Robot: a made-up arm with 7 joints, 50 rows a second.
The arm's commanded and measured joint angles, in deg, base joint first. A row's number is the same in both.
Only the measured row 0 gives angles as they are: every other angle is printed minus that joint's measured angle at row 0.
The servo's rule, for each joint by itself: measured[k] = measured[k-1] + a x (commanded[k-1-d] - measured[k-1]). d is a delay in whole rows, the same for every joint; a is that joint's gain. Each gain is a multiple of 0.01, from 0.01 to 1. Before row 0 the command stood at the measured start. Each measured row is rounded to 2 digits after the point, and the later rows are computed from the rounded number. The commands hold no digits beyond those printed.
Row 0, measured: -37.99, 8.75, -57.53, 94.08, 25.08, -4.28, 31.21
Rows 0 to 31, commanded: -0.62, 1.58, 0.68, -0.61, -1.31, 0.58, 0.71; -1.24, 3.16, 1.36, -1.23, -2.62, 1.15, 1.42; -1.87, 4.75, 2.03, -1.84, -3.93, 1.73, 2.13; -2.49, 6.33, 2.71, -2.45, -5.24, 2.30, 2.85; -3.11, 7.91, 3.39, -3.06, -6.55, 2.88, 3.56; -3.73, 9.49, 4.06, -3.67, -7.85, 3.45, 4.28; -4.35, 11.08, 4.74, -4.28, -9.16, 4.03, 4.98; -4.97, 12.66, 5.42, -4.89, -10.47, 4.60, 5.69; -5.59, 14.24, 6.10, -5.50, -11.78, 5.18, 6.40; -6.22, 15.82, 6.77, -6.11, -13.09, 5.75, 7.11; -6.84, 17.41, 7.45, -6.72, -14.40, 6.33, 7.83; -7.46, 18.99, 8.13, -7.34, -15.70, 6.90, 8.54; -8.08, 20.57, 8.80, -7.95, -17.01, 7.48, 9.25; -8.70, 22.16, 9.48, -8.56, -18.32, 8.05, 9.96; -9.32, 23.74, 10.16, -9.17, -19.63, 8.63, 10.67; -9.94, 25.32, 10.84, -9.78, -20.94, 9.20, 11.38; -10.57, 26.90, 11.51, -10.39, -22.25, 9.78, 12.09; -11.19, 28.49, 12.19, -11.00, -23.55, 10.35, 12.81; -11.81, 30.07, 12.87, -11.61, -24.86, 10.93, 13.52; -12.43, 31.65, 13.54, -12.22, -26.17, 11.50, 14.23; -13.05, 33.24, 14.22, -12.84, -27.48, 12.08, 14.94; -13.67, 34.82, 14.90, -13.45, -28.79, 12.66, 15.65; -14.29, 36.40, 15.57, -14.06, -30.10, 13.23, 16.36; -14.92, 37.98, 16.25, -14.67, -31.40, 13.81, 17.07; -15.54, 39.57, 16.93, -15.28, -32.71, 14.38, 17.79; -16.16, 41.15, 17.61, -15.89, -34.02, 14.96, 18.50; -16.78, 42.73, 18.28, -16.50, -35.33, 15.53, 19.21; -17.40, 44.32, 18.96, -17.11, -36.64, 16.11, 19.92; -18.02, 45.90, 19.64, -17.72, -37.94, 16.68, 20.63; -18.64, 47.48, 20.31, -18.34, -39.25, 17.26, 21.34; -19.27, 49.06, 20.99, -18.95, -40.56, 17.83, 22.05; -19.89, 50.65, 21.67, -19.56, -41.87, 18.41, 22.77
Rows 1 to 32, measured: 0.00, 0.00, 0.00, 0.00, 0.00, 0.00, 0.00; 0.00, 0.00, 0.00, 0.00, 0.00, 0.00, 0.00; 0.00, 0.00, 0.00, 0.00, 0.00, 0.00, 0.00; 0.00, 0.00, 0.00, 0.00, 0.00, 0.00, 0.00; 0.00, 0.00, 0.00, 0.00, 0.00, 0.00, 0.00; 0.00, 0.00, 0.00, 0.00, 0.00, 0.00, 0.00; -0.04, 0.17, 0.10, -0.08, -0.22, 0.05, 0.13; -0.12, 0.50, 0.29, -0.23, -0.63, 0.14, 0.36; -0.24, 0.97, 0.55, -0.44, -1.19, 0.27, 0.68; -0.40, 1.56, 0.87, -0.70, -1.88, 0.43, 1.07; -0.59, 2.26, 1.25, -1.01, -2.67, 0.63, 1.52; -0.81, 3.06, 1.67, -1.36, -3.55, 0.86, 2.02; -1.06, 3.94, 2.13, -1.74, -4.50, 1.11, 2.55; -1.33, 4.90, 2.62, -2.15, -5.51, 1.39, 3.12; -1.63, 5.93, 3.14, -2.59, -6.58, 1.69, 3.71; -1.95, 7.02, 3.68, -3.05, -7.69, 2.01, 4.32; -2.29, 8.16, 4.25, -3.53, -8.83, 2.36, 4.95; -2.65, 9.35, 4.83, -4.03, -10.00, 2.72, 5.60; -3.03, 10.58, 5.43, -4.54, -11.19, 3.10, 6.26; -3.43, 11.85, 6.04, -5.06, -12.40, 3.50, 6.93; -3.84, 13.16, 6.66, -5.59, -13.63, 3.91, 7.60; -4.27, 14.50, 7.29, -6.13, -14.87, 4.33, 8.28; -4.71, 15.86, 7.92, -6.68, -16.12, 4.77, 8.97; -5.16, 17.25, 8.56, -7.24, -17.38, 5.22, 9.66; -5.63, 18.66, 9.21, -7.81, -18.65, 5.68, 10.35; -6.11, 20.09, 9.86, -8.38, -19.93, 6.15, 11.05; -6.60, 21.54, 10.51, -8.96, -21.21, 6.62, 11.75; -7.09, 23.00, 11.17, -9.54, -22.50, 7.10, 12.45; -7.59, 24.47, 11.83, -10.13, -23.79, 7.59, 13.15; -8.10, 25.96, 12.49, -10.72, -25.08, 8.09, 13.86; -8.62, 27.46, 13.16, -11.31, -26.38, 8.59, 14.57; -9.15, 28.97, 13.83, -11.91, -27.68, 9.10, 15.28
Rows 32 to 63, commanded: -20.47, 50.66, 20.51, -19.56, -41.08, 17.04, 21.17; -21.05, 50.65, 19.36, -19.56, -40.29, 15.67, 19.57; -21.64, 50.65, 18.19, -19.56, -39.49, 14.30, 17.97; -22.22, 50.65, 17.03, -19.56, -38.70, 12.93, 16.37; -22.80, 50.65, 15.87, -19.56, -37.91, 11.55, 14.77; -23.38, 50.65, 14.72, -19.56, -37.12, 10.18, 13.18; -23.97, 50.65, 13.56, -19.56, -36.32, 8.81, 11.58; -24.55, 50.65, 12.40, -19.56, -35.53, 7.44, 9.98; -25.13, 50.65, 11.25, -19.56, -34.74, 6.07, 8.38; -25.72, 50.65, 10.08, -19.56, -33.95, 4.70, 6.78; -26.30, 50.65, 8.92, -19.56, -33.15, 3.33, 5.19; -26.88, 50.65, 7.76, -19.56, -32.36, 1.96, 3.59; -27.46, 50.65, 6.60, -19.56, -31.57, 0.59, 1.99; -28.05, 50.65, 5.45, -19.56, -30.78, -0.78, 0.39; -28.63, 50.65, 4.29, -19.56, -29.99, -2.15, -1.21; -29.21, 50.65, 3.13, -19.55, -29.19, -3.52, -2.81; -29.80, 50.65, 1.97, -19.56, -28.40, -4.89, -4.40; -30.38, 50.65, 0.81, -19.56, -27.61, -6.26, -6.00; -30.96, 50.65, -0.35, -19.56, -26.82, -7.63, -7.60; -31.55, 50.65, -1.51, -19.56, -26.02, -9.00, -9.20; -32.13, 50.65, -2.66, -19.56, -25.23, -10.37, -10.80; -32.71, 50.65, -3.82, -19.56, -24.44, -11.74, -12.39; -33.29, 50.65, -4.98, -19.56, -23.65, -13.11, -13.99; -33.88, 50.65, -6.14, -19.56, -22.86, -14.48, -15.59; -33.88, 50.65, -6.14, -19.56, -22.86, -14.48, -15.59; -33.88, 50.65, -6.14, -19.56, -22.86, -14.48, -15.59; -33.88, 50.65, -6.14, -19.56, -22.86, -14.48, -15.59; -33.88, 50.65, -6.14, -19.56, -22.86, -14.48, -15.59; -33.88, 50.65, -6.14, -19.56, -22.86, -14.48, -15.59; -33.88, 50.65, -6.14, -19.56, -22.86, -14.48, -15.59; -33.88, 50.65, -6.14, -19.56, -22.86, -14.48, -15.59; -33.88, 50.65, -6.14, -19.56, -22.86, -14.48, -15.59
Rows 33 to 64, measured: -9.68, 30.48, 14.50, -12.51, -28.98, 9.61, 15.99; -10.22, 32.00, 15.17, -13.11, -30.28, 10.13, 16.70; -10.77, 33.53, 15.84, -13.71, -31.58, 10.65, 17.41; -11.32, 35.06, 16.51, -14.31, -32.88, 11.18, 18.12; -11.88, 36.60, 17.18, -14.91, -34.19, 11.71, 18.83; -12.44, 38.15, 17.85, -15.51, -35.50, 12.25, 19.54; -13.00, 39.53, 18.25, -16.04, -36.45, 12.63, 19.83; -13.56, 40.75, 18.42, -16.50, -37.10, 12.87, 19.78; -14.13, 41.84, 18.39, -16.90, -37.51, 12.98, 19.45; -14.70, 42.81, 18.19, -17.25, -37.71, 12.98, 18.90; -15.27, 43.67, 17.84, -17.55, -37.74, 12.87, 18.16; -15.84, 44.44, 17.37, -17.81, -37.63, 12.65, 17.26; -16.41, 45.12, 16.80, -18.04, -37.41, 12.34, 16.24; -16.98, 45.73, 16.14, -18.24, -37.09, 11.95, 15.11; -17.55, 46.27, 15.41, -18.41, -36.69, 11.48, 13.90; -18.12, 46.75, 14.61, -18.56, -36.22, 10.94, 12.62; -18.69, 47.18, 13.76, -18.69, -35.70, 10.33, 11.28; -19.26, 47.56, 12.86, -18.80, -35.13, 9.66, 9.90; -19.83, 47.90, 11.92, -18.90, -34.52, 8.93, 8.48; -20.41, 48.20, 10.95, -18.99, -33.88, 8.15, 7.02; -20.99, 48.47, 9.95, -19.06, -33.22, 7.33, 5.54; -21.57, 48.71, 8.93, -19.12, -32.53, 6.46, 4.04; -22.15, 48.92, 7.89, -19.18, -31.83, 5.55, 2.52; -22.73, 49.11, 6.83, -19.23, -31.11, 4.61, 0.99; -23.31, 49.28, 5.75, -19.27, -30.38, 3.63, -0.56; -23.89, 49.43, 4.66, -19.31, -29.64, 2.62, -2.12; -24.47, 49.56, 3.56, -19.34, -28.89, 1.58, -3.68; -25.05, 49.68, 2.45, -19.37, -28.13, 0.51, -5.25; -25.63, 49.79, 1.34, -19.39, -27.37, -0.58, -6.82; -26.21, 49.88, 0.22, -19.41, -26.60, -1.69, -8.40; -26.75, 49.96, -0.73, -19.43, -25.96, -2.71, -9.69; -27.25, 50.04, -1.54, -19.45, -25.43, -3.65, -10.75
